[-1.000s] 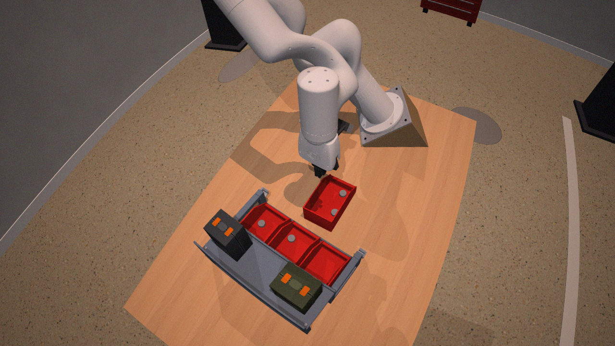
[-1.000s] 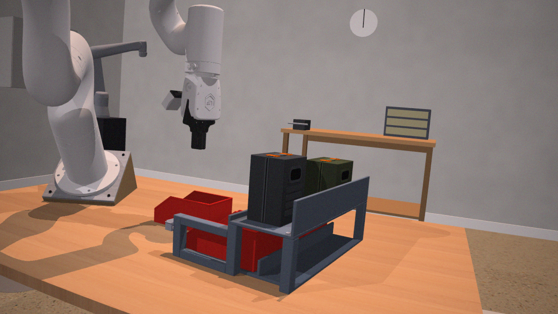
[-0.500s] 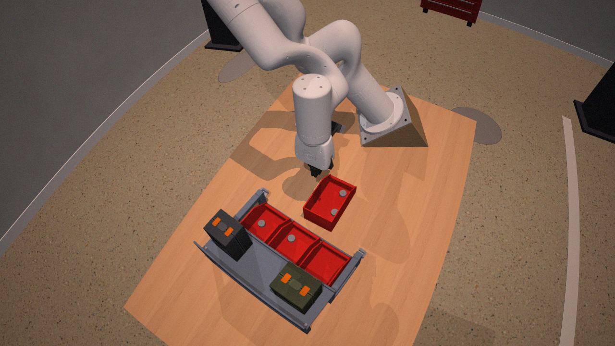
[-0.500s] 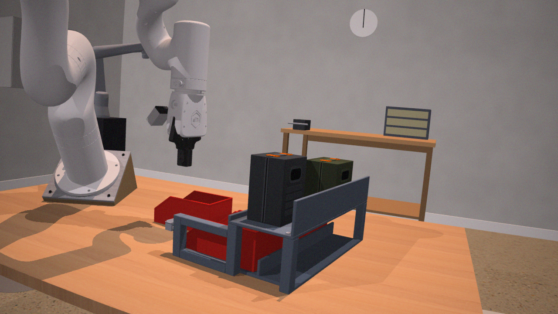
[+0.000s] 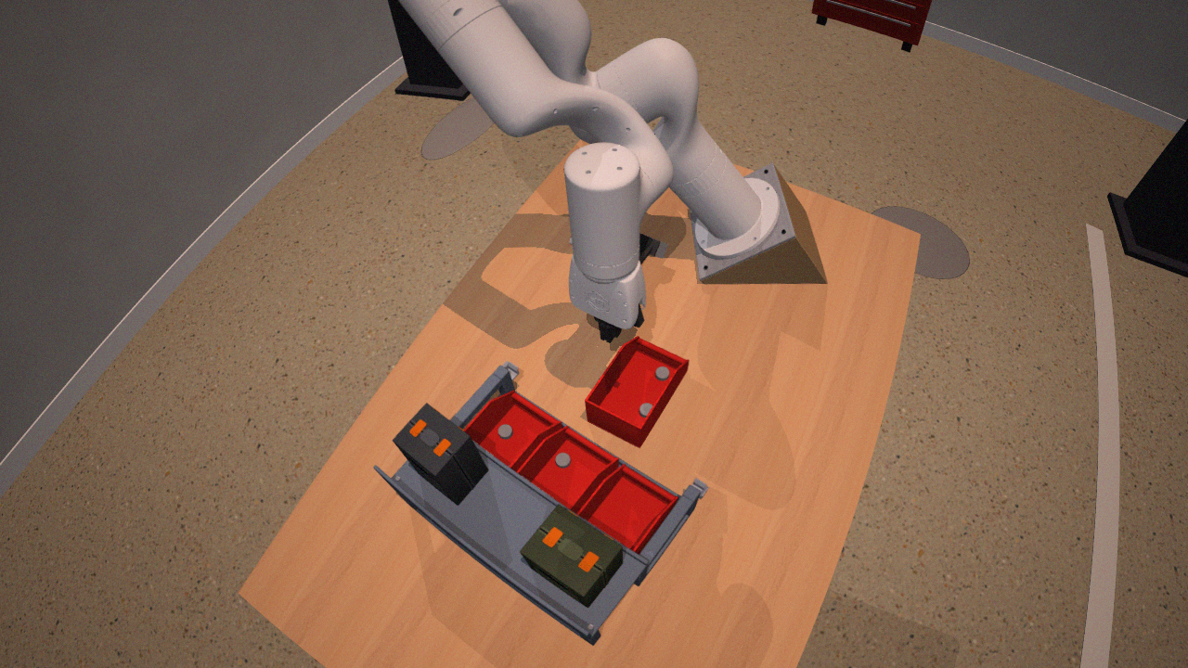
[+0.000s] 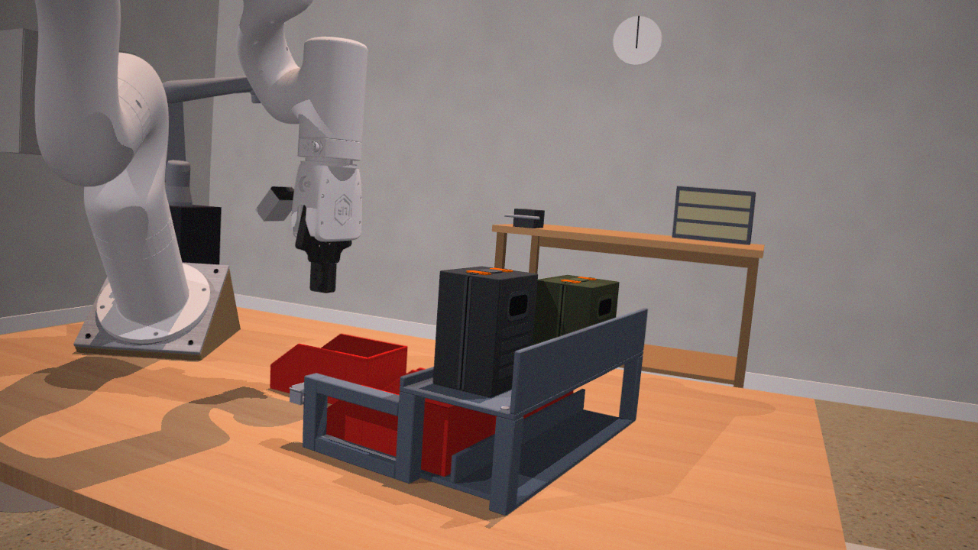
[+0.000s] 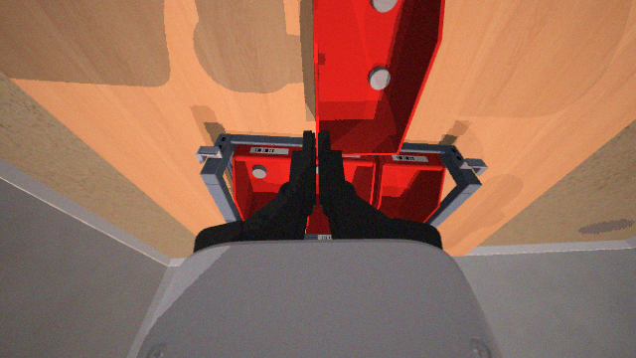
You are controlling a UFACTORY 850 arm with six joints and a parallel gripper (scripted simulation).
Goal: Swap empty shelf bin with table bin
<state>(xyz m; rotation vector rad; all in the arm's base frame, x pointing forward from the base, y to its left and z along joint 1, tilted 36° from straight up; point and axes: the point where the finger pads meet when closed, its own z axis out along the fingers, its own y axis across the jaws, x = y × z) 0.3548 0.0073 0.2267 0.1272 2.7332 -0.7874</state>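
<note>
Right now my hand is 170 mm above the shelf front lip, 120 mm short of it and 20 mm to the right of it. From my hand the other things lie so: grey back panel 380 mm ahead, 50 mm to the right, 40 mm below; then black case 270 mm ahead, 140 mm to the right, 10 mm below; then green case 340 mm ahead, 80 mm to the left, 20 mm below.
</note>
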